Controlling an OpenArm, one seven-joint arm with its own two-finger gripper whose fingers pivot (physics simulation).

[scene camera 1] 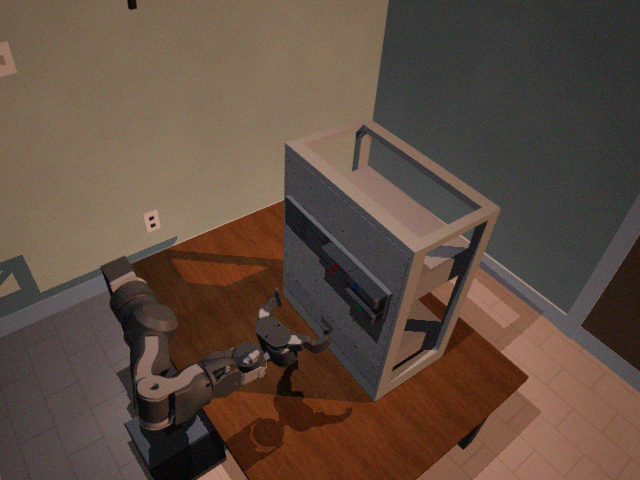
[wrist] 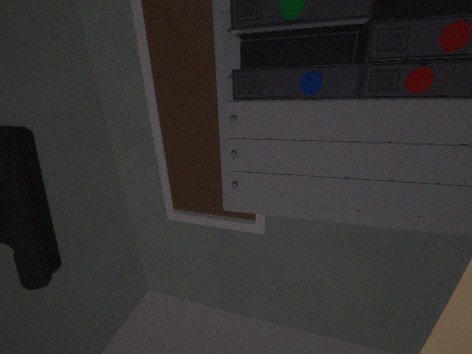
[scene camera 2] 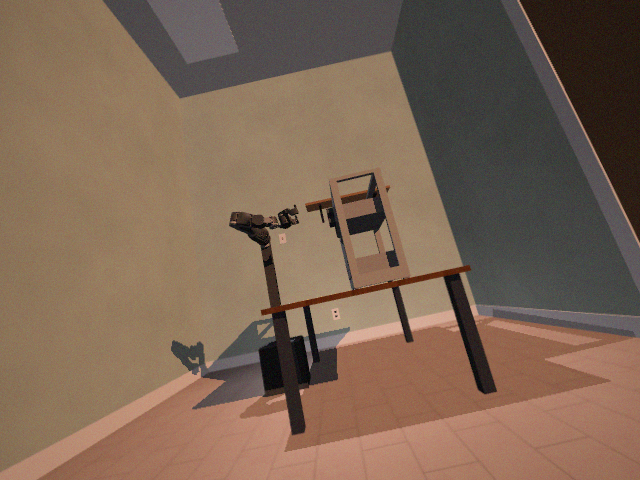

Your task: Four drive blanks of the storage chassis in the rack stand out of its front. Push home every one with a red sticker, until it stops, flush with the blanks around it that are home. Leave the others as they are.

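Note:
The storage chassis [scene camera 1: 305, 222] is a dark band in the grey rack [scene camera 1: 356, 195] [scene camera 2: 395, 232] [wrist: 350, 120]. The upper red-stickered blank [scene camera 1: 336, 266] [wrist: 419, 80] stands out beside the protruding blue-stickered blank [scene camera 1: 356, 287] [wrist: 311, 82]. The lower red-stickered blank [scene camera 1: 331, 270] [wrist: 455, 36] appears to stand out too, directly beneath it. The green-stickered blank [scene camera 1: 358, 307] [wrist: 292, 7] stands out lower, with a recess between it and the blue one. The wrist view is upside down. My gripper [scene camera 1: 302, 315] [scene camera 2: 296, 214] is open and empty, apart from the rack front; one finger shows at the wrist view's left.
The rack stands on the wooden table [scene camera 1: 439, 413] [scene camera 2: 330, 298]. The arm's dark base [scene camera 1: 175, 449] is at the table's near left side. A wall with an outlet [scene camera 1: 151, 221] rises behind the table. The rack's right side is an open frame.

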